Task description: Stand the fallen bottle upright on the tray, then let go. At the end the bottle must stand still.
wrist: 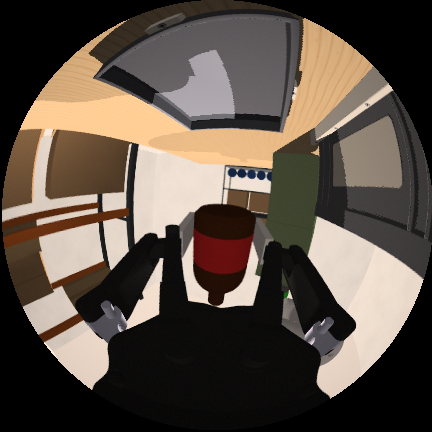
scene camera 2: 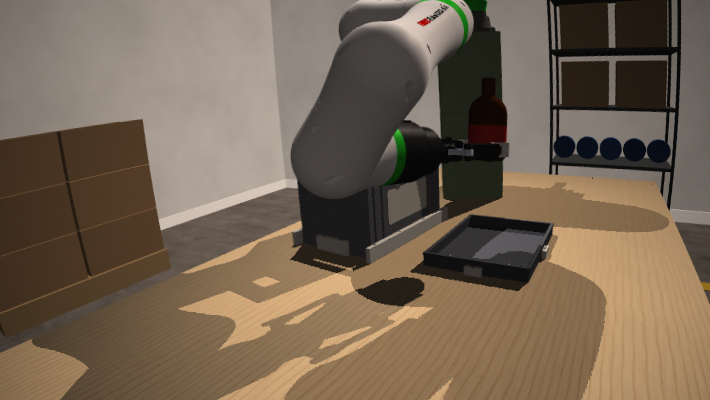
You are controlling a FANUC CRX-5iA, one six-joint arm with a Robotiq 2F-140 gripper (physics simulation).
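Frame: origin at the arm's base, x ahead, y left, z up, level; millimetres.
Seen in the pictures: gripper, between the fingertips: (wrist: 223, 224).
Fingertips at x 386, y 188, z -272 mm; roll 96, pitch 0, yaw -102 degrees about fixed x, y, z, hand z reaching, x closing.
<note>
Pixels of each thing's top centre, then the offset from my fingertips to it. Level surfaces: height alone.
- brown bottle, centre of its top: (wrist: 214, 303) (scene camera 2: 486, 77) dx +1, dy +0, dz +134 mm
- dark grey tray, centre of its top: (wrist: 213, 95) (scene camera 2: 494, 236) dx +24, dy +23, dz -167 mm
- wooden table, height of its surface: dz -193 mm
- light rail, centre of its top: (wrist: 349, 117) (scene camera 2: 412, 224) dx +35, dy -156, dz -163 mm
The brown bottle (scene camera 2: 488, 114) (wrist: 222, 251) with a red label is upright in the air, neck up in the scene view; the wrist view shows it upside down, base toward the tray side. My gripper (scene camera 2: 500, 150) (wrist: 223, 224) is shut on the bottle's lower part, one finger pad on each side, and reaches in level from the left in the scene view. The dark grey tray (scene camera 2: 500, 272) (wrist: 287, 75) lies on the table well below the bottle, with bare floor inside its low rim. The bottle's base is hidden behind the fingers in the scene view.
The robot's dark base (scene camera 2: 336, 225) stands left of the tray on the wooden table (scene camera 2: 635, 280), with a light rail (scene camera 2: 407, 236) between them. A green cabinet (scene camera 2: 472, 175) (wrist: 295, 190) stands behind the gripper. A shelf rack (scene camera 2: 615, 51) is at the back right; stacked boxes (scene camera 2: 75, 200) are at the left.
</note>
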